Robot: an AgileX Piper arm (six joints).
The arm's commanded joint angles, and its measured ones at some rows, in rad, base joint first. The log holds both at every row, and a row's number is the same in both.
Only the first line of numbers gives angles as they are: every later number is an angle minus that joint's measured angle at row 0.
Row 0, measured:
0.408, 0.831, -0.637, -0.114, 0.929, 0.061
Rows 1 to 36, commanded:
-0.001, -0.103, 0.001, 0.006, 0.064, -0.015
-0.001, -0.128, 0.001, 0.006, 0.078, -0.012
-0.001, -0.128, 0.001, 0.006, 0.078, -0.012
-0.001, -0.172, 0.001, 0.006, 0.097, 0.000
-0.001, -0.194, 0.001, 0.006, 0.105, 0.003
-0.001, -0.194, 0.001, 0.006, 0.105, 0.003
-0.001, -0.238, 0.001, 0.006, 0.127, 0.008
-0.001, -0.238, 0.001, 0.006, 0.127, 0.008
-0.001, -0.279, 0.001, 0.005, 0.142, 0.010
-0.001, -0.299, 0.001, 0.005, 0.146, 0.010
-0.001, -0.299, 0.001, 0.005, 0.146, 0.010
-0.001, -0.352, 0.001, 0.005, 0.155, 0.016
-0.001, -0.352, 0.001, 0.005, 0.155, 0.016
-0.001, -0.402, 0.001, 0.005, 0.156, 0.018
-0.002, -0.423, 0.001, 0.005, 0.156, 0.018
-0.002, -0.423, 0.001, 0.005, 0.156, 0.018
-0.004, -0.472, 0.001, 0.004, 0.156, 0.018
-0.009, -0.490, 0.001, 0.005, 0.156, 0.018
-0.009, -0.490, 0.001, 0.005, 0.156, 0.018
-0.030, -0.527, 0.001, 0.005, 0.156, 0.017
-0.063, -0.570, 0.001, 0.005, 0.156, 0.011
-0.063, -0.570, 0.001, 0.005, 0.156, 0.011
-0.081, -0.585, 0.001, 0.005, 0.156, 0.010
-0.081, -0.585, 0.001, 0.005, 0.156, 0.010
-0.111, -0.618, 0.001, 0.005, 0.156, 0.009
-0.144, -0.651, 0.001, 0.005, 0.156, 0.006
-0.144, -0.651, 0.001, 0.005, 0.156, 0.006
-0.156, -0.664, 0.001, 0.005, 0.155, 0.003
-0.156, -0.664, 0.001, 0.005, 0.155, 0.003
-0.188, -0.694, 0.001, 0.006, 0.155, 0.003
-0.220, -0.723, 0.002, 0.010, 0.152, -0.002
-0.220, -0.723, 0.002, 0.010, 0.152, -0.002
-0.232, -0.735, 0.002, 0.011, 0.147, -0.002
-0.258, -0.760, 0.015, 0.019, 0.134, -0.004
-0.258, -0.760, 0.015, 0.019, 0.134, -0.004
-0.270, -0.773, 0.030, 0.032, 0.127, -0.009
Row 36, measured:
-0.249, -0.750, 0.015, 0.013, 0.143, 0.008
